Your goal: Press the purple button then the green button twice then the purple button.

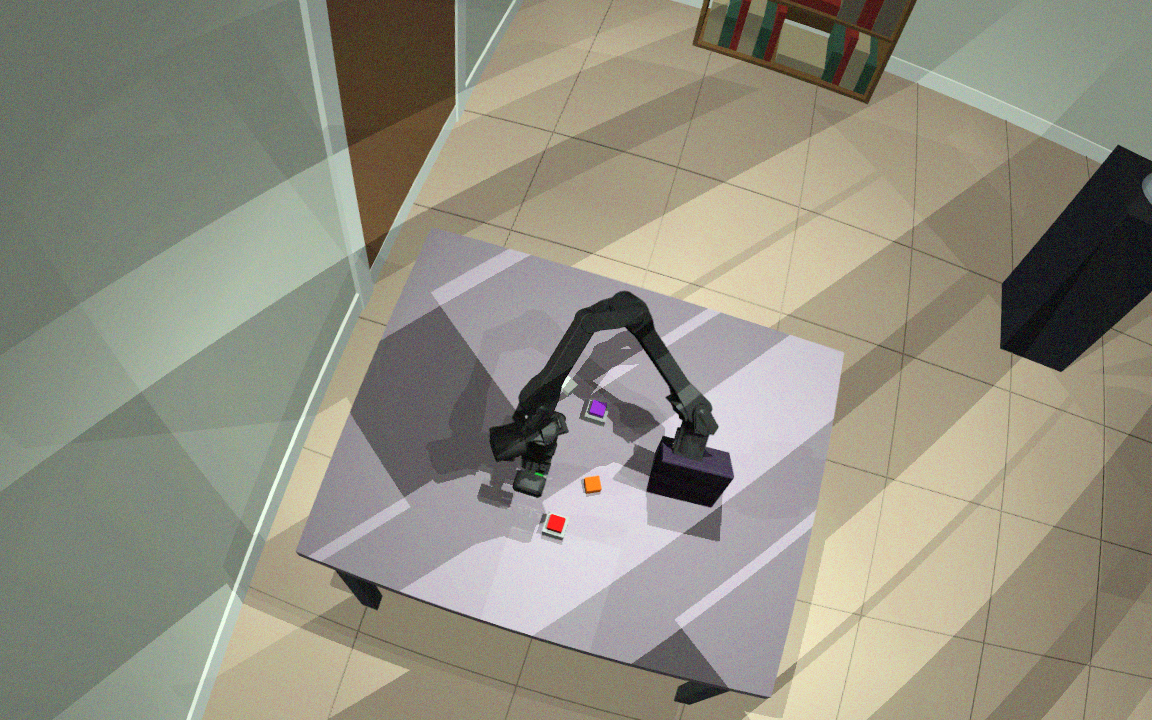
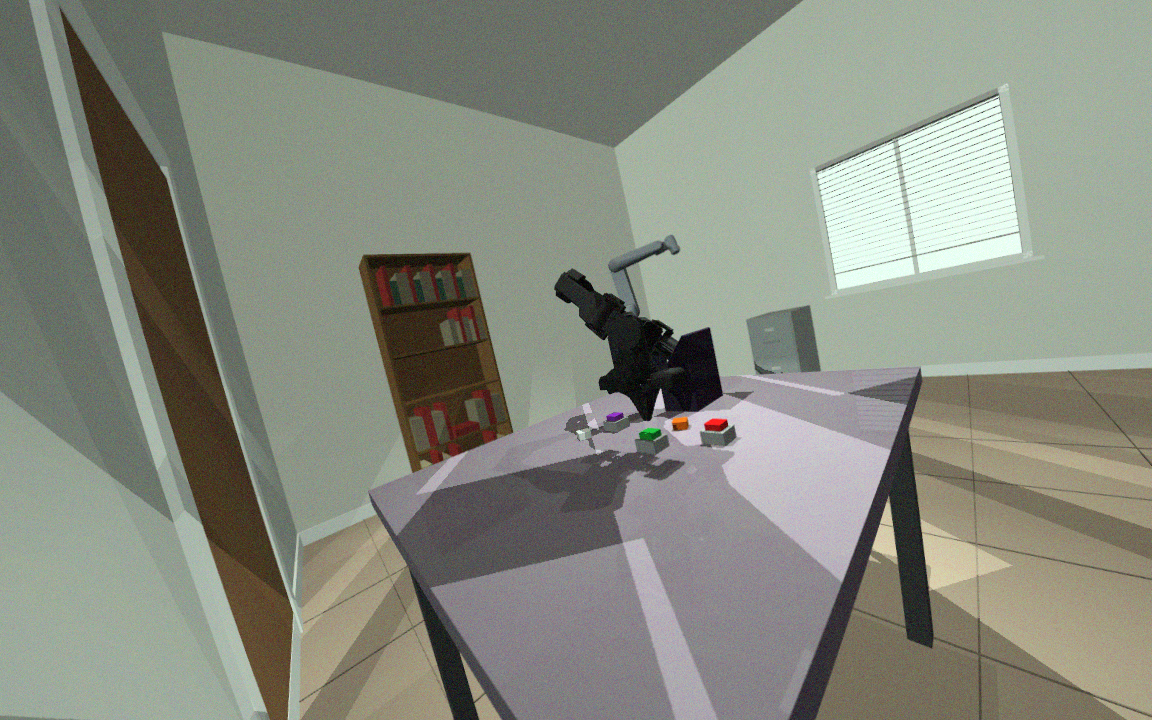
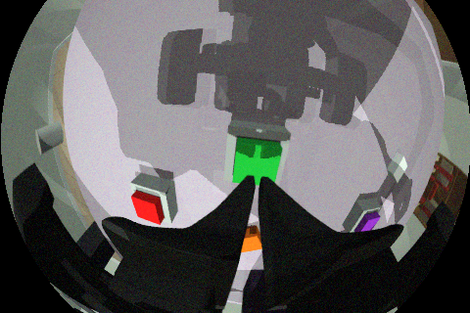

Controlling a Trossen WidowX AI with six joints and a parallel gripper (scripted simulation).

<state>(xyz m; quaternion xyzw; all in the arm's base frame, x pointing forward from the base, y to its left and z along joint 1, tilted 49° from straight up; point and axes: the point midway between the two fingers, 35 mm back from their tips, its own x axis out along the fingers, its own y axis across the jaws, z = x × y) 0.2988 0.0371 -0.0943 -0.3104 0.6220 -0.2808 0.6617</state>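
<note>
The green button lies 3 cm below my gripper tip. From my gripper tip the other things lie so: red button (10 cm to the left, 8 cm behind, 3 cm below); then purple button (18 cm to the right, 9 cm behind, 3 cm below); then orange block (13 cm behind, 5 cm below, 1 cm to the right).
</note>
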